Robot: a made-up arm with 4 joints. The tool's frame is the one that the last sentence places.
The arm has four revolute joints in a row. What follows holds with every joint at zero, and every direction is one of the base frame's. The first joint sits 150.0 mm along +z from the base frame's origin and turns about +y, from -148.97 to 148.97 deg. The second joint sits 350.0 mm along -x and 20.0 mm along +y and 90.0 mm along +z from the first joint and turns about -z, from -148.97 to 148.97 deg. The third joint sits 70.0 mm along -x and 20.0 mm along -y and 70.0 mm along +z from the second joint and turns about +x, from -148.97 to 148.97 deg. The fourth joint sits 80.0 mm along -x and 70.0 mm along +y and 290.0 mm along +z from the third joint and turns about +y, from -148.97 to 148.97 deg. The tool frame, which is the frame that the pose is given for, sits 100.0 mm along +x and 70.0 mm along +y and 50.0 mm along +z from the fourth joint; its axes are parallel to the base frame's.
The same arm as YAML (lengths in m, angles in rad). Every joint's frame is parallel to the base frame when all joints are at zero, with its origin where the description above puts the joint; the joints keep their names.
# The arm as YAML. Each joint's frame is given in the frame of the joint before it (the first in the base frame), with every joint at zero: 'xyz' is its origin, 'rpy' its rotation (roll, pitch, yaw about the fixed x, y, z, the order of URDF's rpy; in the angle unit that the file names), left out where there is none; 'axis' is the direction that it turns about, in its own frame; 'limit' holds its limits. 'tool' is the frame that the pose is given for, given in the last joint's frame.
units:
  length: m
  angle: rad
joints:
  - name: joint 1
    type: revolute
    origin:
      xyz: [0.0, 0.0, 0.15]
    axis: "+y"
    limit:
      lower: -2.6
      upper: 2.6
  - name: joint 2
    type: revolute
    origin:
      xyz: [-0.35, 0.02, 0.09]
    axis: "-z"
    limit:
      lower: -2.6
      upper: 2.6
  - name: joint 3
    type: revolute
    origin:
      xyz: [-0.07, -0.02, 0.07]
    axis: "+x"
    limit:
      lower: -2.6
      upper: 2.6
  - name: joint 4
    type: revolute
    origin:
      xyz: [-0.08, 0.07, 0.29]
    axis: "+y"
    limit:
      lower: -2.6
      upper: 2.6
tool:
  origin:
    xyz: [0.1, 0.07, 0.05]

